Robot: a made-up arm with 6 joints. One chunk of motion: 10 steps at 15 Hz.
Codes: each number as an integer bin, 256 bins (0 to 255) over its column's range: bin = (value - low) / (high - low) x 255, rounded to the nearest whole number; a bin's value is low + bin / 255 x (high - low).
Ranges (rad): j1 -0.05..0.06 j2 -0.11..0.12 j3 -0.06..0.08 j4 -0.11..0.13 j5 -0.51..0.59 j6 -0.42..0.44
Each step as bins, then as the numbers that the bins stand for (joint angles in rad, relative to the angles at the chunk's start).
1 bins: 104 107 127 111 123 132
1 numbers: -0.0051 -0.0135 0.0097 -0.0055 0.0206 0.0252
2 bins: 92 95 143 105 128 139
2 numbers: -0.0103 -0.0243 0.0185 -0.0112 0.0422 0.0488
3 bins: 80 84 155 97 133 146
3 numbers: -0.0155 -0.0342 0.0251 -0.0187 0.0637 0.0724
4 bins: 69 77 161 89 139 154
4 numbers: -0.0202 -0.0405 0.0284 -0.0262 0.0896 0.0994
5 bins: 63 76 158 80 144 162
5 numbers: -0.0228 -0.0415 0.0267 -0.0347 0.1112 0.1264
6 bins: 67 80 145 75 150 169
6 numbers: -0.0211 -0.0378 0.0196 -0.0394 0.1371 0.1500
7 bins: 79 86 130 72 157 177
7 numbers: -0.0159 -0.0324 0.0114 -0.0422 0.1673 0.1769
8 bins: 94 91 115 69 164 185
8 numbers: -0.0095 -0.0279 0.0031 -0.0451 0.1975 0.2039
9 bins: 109 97 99 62 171 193
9 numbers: -0.0030 -0.0225 -0.0056 -0.0516 0.2276 0.2309
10 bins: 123 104 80 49 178 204
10 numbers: 0.0031 -0.0162 -0.0161 -0.0639 0.2578 0.2680
